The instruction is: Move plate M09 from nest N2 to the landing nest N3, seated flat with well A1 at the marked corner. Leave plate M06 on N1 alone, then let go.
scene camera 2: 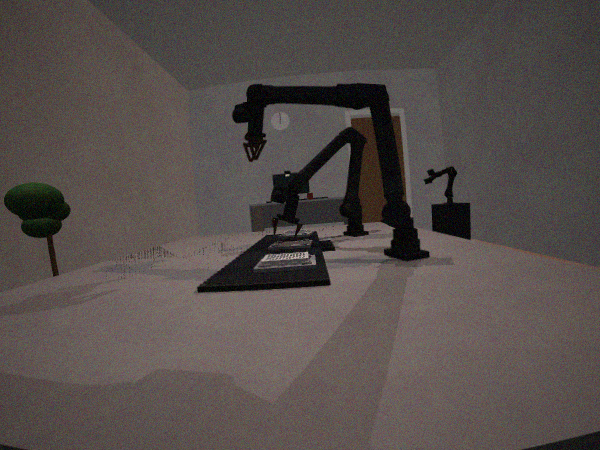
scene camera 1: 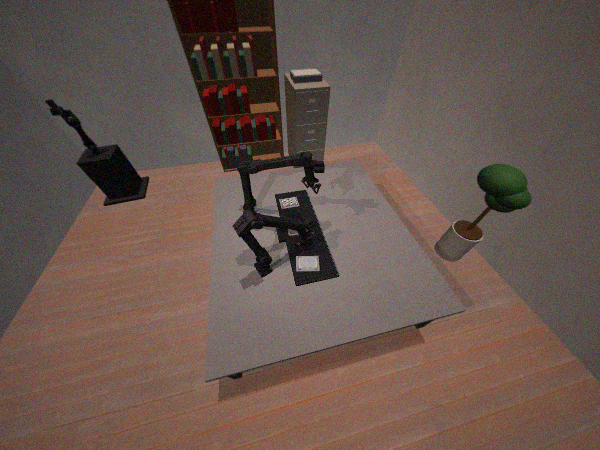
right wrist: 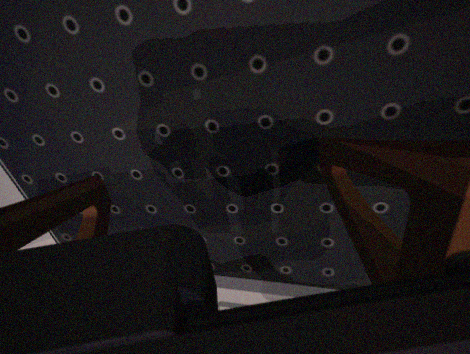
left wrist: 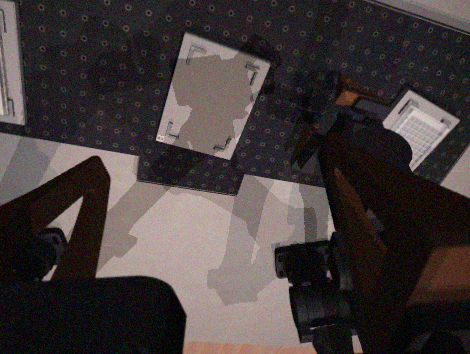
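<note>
A white gridded plate (scene camera 1: 307, 263) (left wrist: 420, 131) sits on the lower nest of scene camera 1. Another plate (scene camera 1: 289, 202) (scene camera 2: 286, 257) sits on the upper nest. I cannot read which is M09 or M06. The middle nest (scene camera 2: 291, 245) (left wrist: 215, 100) is empty, with corner brackets and a small A1 mark at one corner. My left gripper (scene camera 1: 311, 188) (scene camera 2: 253, 156) (left wrist: 212, 156) is open, high above the board. My right gripper (scene camera 1: 305, 238) (scene camera 2: 286, 233) (right wrist: 213, 169) is open and low over the board, between the middle nest and the lower one, with bare board under its fingers.
The dark perforated board (scene camera 1: 326, 257) (scene camera 2: 240, 280) (left wrist: 115, 105) (right wrist: 230, 95) lies on the grey table (scene camera 1: 380, 280). The right arm partly covers the middle nest in scene camera 1. It also reaches close beside the gridded plate in the left wrist view. A potted plant (scene camera 1: 457, 241) stands beyond the table.
</note>
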